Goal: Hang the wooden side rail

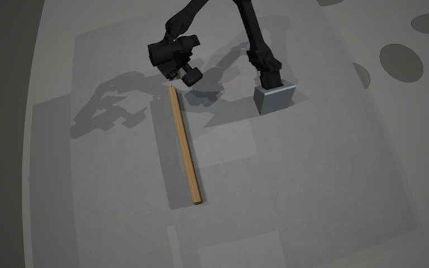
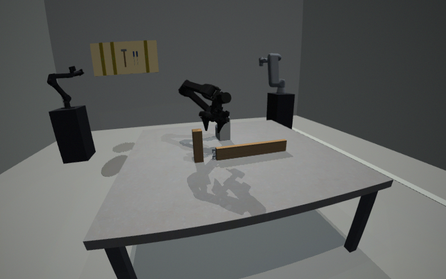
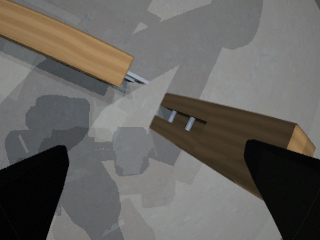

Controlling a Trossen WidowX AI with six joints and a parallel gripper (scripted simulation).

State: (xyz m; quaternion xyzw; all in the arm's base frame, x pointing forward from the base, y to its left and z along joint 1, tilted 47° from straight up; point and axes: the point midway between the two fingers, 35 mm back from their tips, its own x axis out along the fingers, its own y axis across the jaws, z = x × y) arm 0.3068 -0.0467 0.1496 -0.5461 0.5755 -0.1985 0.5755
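Now: the headboard post 9 cm to the right of my gripper tip, 7 cm below it and 2 cm ahead of it.
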